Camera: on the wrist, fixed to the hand. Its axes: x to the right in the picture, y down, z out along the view.
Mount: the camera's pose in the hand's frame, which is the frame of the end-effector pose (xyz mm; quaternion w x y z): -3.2 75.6 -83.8 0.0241 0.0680 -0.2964 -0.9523
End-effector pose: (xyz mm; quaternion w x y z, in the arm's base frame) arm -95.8 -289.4 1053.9 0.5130 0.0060 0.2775 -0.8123
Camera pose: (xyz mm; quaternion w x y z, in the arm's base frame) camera -54.1 -272.6 950.3 0.6794 0.4700 0.1949 0.5288
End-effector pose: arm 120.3 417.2 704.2 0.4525 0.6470 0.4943 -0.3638
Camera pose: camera 194.7 487.7 751.5 0.2330 0.5322 -0.4692 0.6651
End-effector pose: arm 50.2 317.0 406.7 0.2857 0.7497 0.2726 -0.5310
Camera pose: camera 156.8 324.8 443.1 0.4690 0.3795 -0.5998 0.5256
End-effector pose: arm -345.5 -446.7 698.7 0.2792 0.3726 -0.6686 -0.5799
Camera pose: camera -289.4 -487.8 787.6 0.7690 -0.4928 -0.2165 0.3448
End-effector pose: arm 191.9 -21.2 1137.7 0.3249 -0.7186 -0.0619 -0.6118
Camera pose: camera 157.6 -124.7 1108.6 0.5443 0.1176 0.8237 0.1069
